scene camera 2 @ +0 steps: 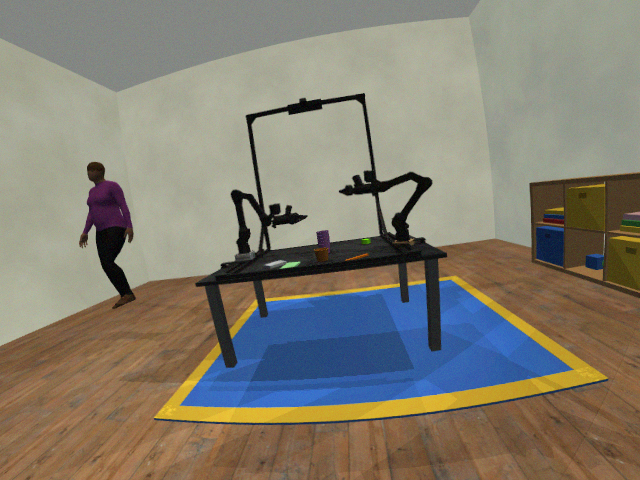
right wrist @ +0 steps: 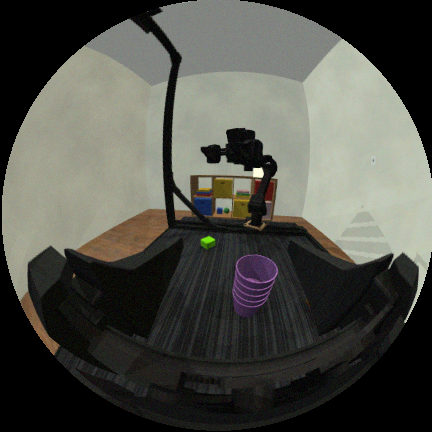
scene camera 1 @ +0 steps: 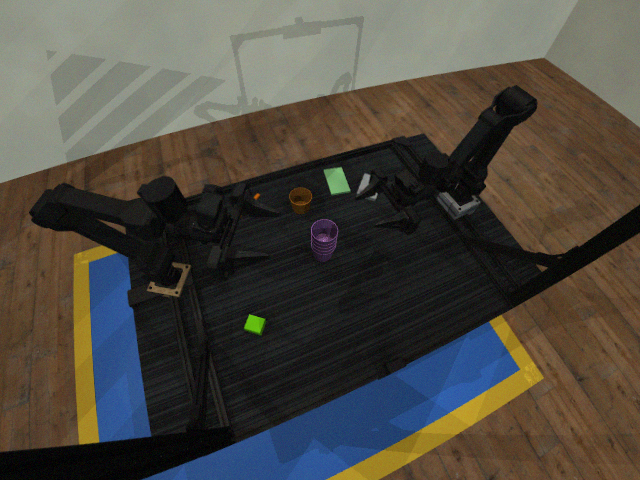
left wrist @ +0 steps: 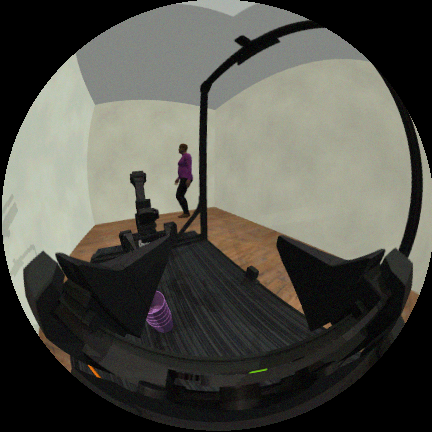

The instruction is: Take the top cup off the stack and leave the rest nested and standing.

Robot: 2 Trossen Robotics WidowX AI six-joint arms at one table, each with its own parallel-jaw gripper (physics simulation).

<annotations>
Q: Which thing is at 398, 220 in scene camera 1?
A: The right gripper.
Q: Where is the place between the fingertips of the right gripper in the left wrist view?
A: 152, 248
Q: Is the left gripper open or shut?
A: Open.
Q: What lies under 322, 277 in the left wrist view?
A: The left gripper.
</annotations>
